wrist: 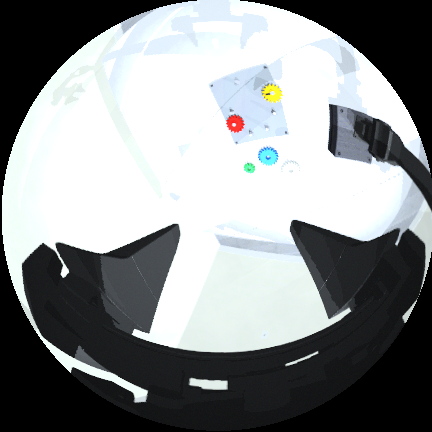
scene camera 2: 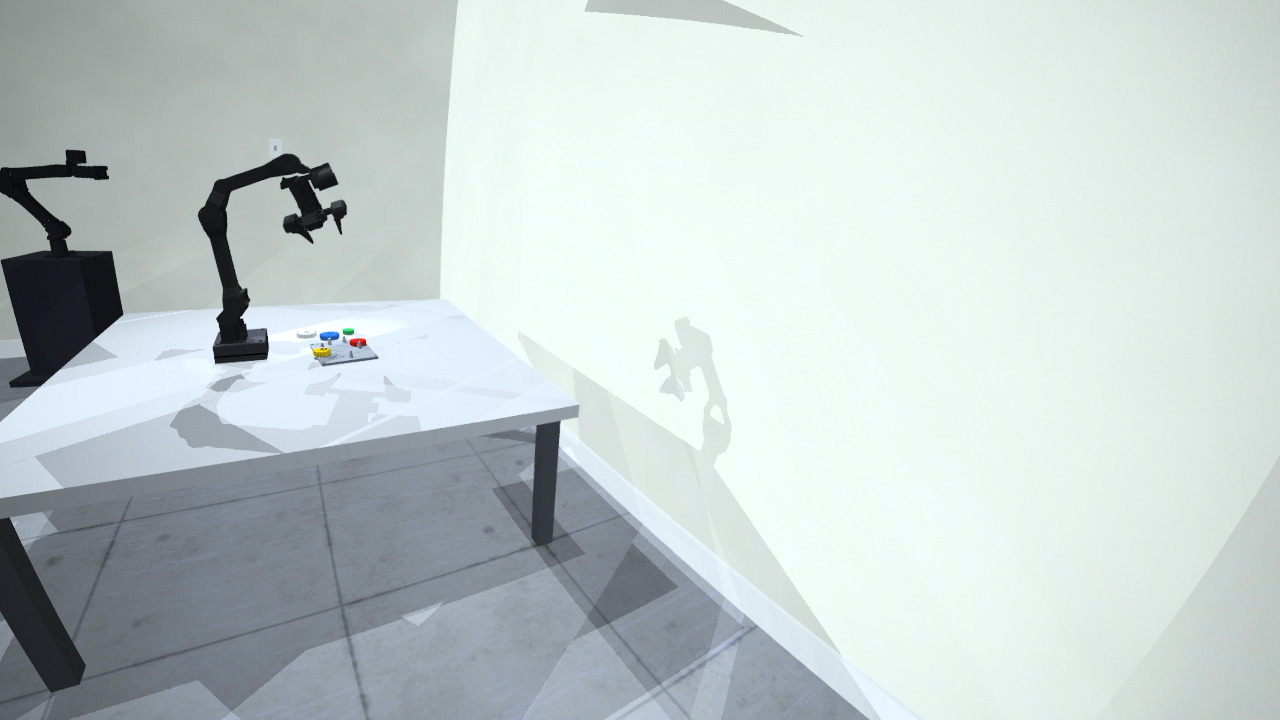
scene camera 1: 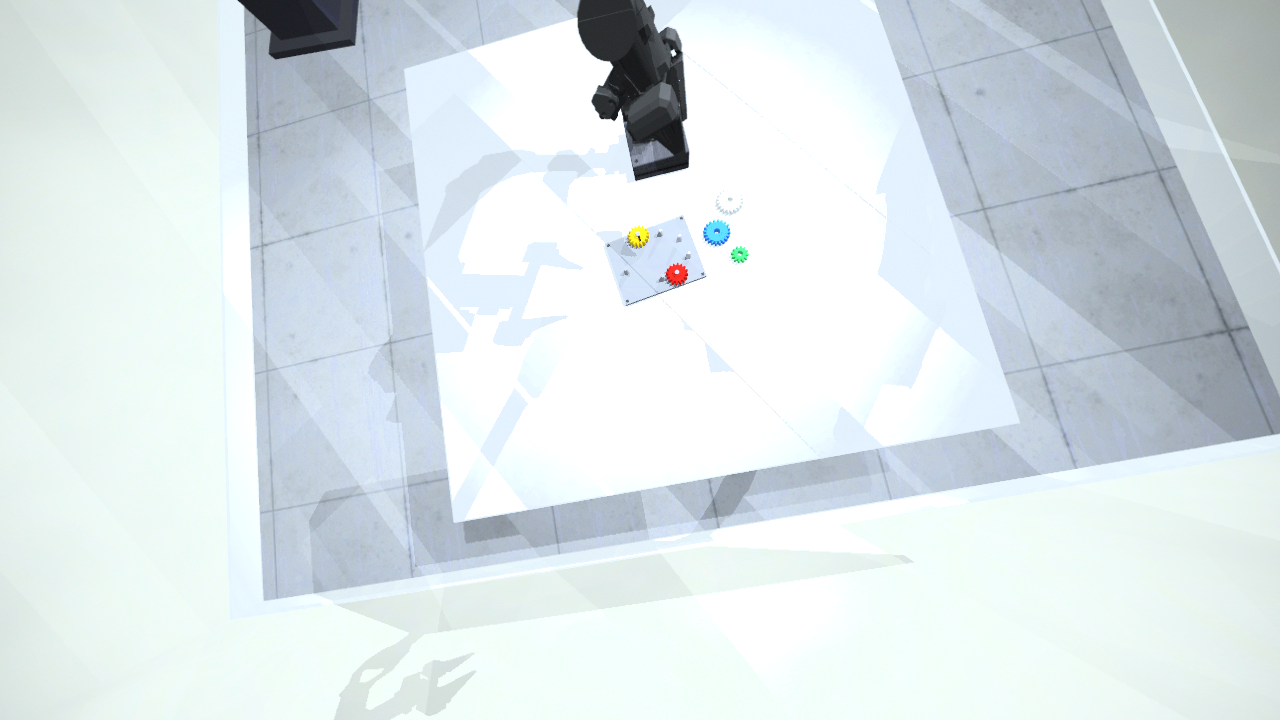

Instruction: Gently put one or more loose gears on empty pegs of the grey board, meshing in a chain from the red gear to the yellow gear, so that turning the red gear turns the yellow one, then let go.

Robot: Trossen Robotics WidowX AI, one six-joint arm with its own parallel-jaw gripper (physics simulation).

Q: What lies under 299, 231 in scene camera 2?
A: The gripper.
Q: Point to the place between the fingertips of the gripper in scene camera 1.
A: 683, 138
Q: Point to a grey board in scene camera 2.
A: At 339, 351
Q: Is the gripper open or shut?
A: Open.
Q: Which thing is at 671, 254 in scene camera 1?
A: A grey board.
